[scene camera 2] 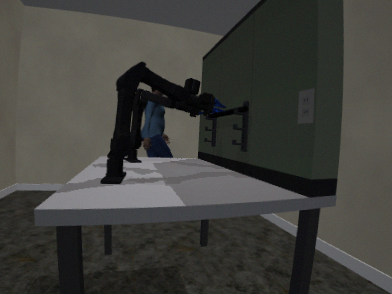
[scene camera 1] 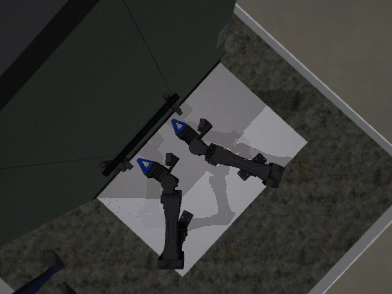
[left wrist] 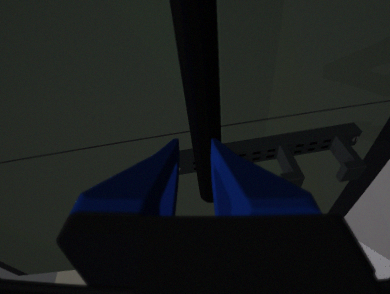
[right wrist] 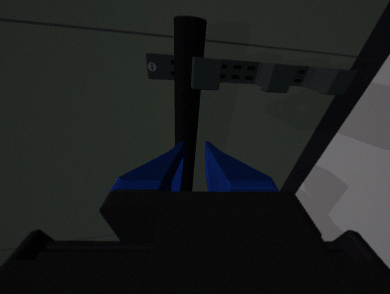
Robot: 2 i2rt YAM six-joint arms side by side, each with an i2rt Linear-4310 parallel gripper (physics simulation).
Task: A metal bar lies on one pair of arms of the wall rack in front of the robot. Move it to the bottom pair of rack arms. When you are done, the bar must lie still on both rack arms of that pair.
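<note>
The dark metal bar [scene camera 1: 142,133] [scene camera 2: 228,113] [left wrist: 196,60] [right wrist: 190,40] lies along the wall on the top pair of arms of the rack [scene camera 2: 244,131] [left wrist: 320,138] [right wrist: 160,70]. The lower arms hold no bar. My left gripper [scene camera 1: 139,159] [left wrist: 195,147] is in front of the bar near its left end; its fingers are nearly together with a narrow empty gap. My right gripper [scene camera 1: 173,120] [scene camera 2: 224,106] [right wrist: 194,147] is in front of the bar near its right end, its fingers also nearly together and empty. Both grippers are apart from the bar in scene camera 1.
The green wall panel [scene camera 1: 100,90] [scene camera 2: 280,100] stands at the back edge of the white table [scene camera 1: 200,250] [scene camera 2: 125,195]. The lower rack arms [scene camera 2: 237,142] [left wrist: 350,167] [right wrist: 335,82] stick out from the uprights. A person [scene camera 2: 154,120] stands beyond the table.
</note>
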